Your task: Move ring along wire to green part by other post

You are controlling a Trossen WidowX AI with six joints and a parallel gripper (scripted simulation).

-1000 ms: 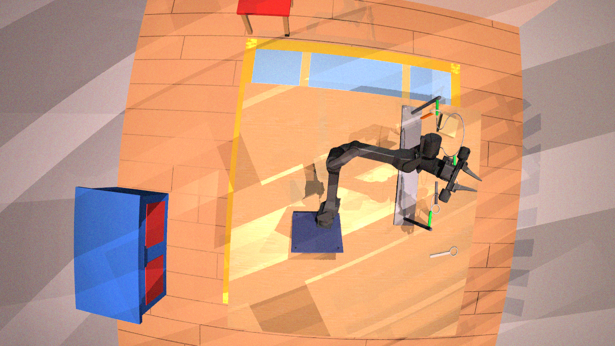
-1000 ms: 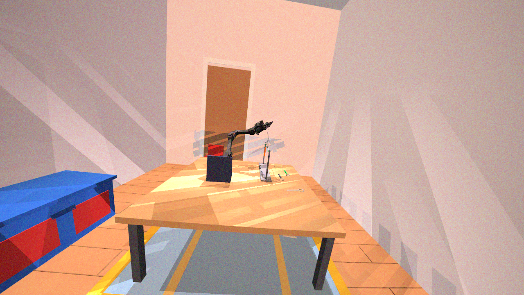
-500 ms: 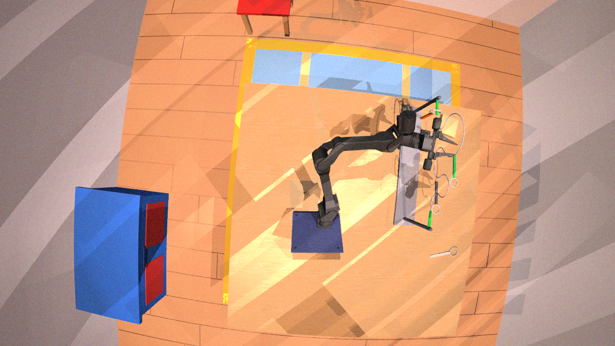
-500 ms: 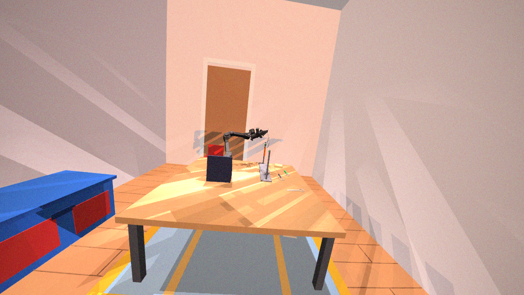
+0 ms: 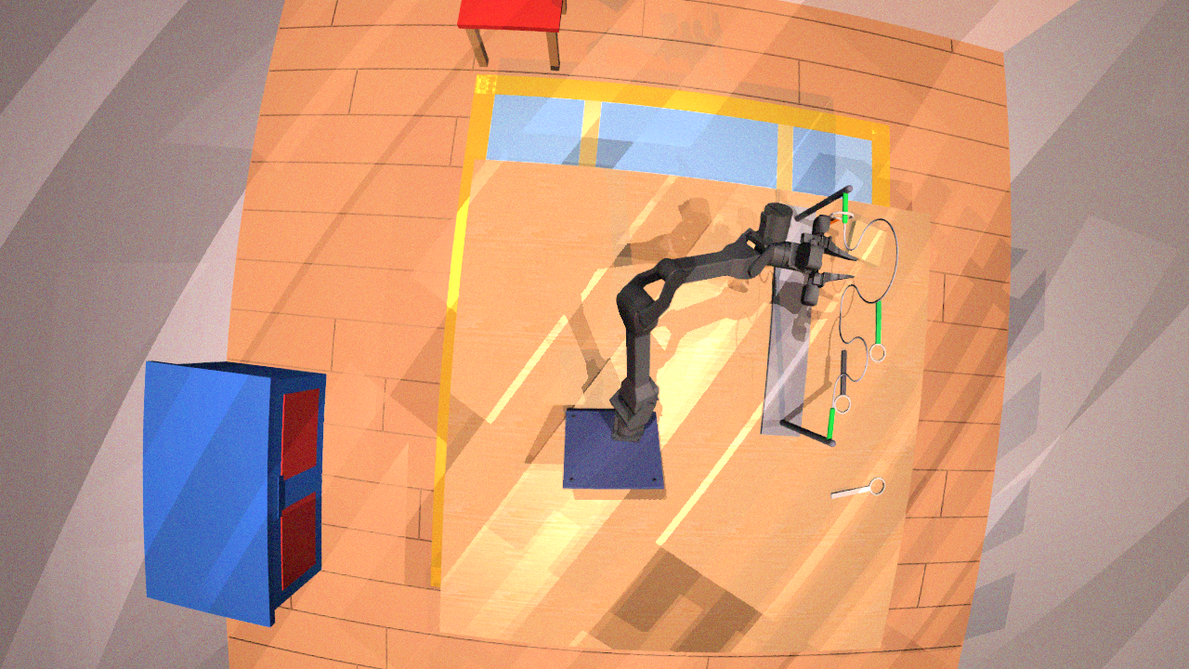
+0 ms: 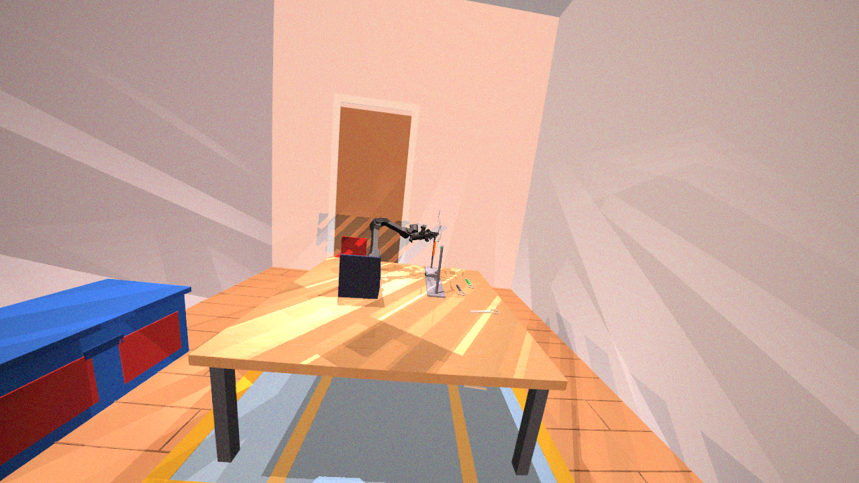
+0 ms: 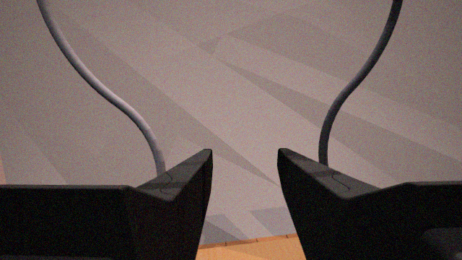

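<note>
Right now the orange-handled ring is 1 cm behind my gripper tip, 12 cm to the left of it and 10 cm below it. Round my gripper tip: tan block (20 cm ahead, 14 cm to the left, 32 cm below); dark-handled ring (17 cm ahead, 26 cm to the right, 33 cm below); green-handled ring (26 cm ahead, 12 cm to the right, 33 cm below).
</note>
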